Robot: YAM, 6 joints.
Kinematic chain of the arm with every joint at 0, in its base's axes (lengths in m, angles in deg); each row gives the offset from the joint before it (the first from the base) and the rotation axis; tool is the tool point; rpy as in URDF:
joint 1: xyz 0 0 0.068 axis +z
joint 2: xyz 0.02 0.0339 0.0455 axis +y
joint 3: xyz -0.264 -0.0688 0 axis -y
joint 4: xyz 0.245 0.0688 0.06 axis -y
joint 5: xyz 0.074 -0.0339 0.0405 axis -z
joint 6: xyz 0.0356 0 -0.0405 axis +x
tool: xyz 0 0 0 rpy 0 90 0
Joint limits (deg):
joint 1: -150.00..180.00
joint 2: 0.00..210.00
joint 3: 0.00..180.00
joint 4: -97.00..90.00
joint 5: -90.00..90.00
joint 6: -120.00..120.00
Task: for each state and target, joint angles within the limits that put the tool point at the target. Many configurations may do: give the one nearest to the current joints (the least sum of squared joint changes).
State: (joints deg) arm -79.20 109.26 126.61 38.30 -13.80 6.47
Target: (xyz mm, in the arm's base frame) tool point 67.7 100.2 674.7
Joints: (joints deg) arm -115.81 61.70 126.17 64.41 -29.11 6.47
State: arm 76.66 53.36 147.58 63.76 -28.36 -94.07
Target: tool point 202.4 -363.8 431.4
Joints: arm 121.28 52.48 176.87 90.00 -26.60 -94.07
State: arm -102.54 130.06 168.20 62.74 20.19 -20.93
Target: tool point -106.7 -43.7 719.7
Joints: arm -150.00 103.65 167.27 38.96 25.82 -20.93
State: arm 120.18 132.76 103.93 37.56 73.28 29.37
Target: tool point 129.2 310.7 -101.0
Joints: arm 73.33 155.50 61.21 27.97 76.86 29.37
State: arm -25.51 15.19 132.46 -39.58 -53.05 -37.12
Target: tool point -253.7 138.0 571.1
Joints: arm -23.11 32.41 135.87 -31.97 -50.22 -37.12
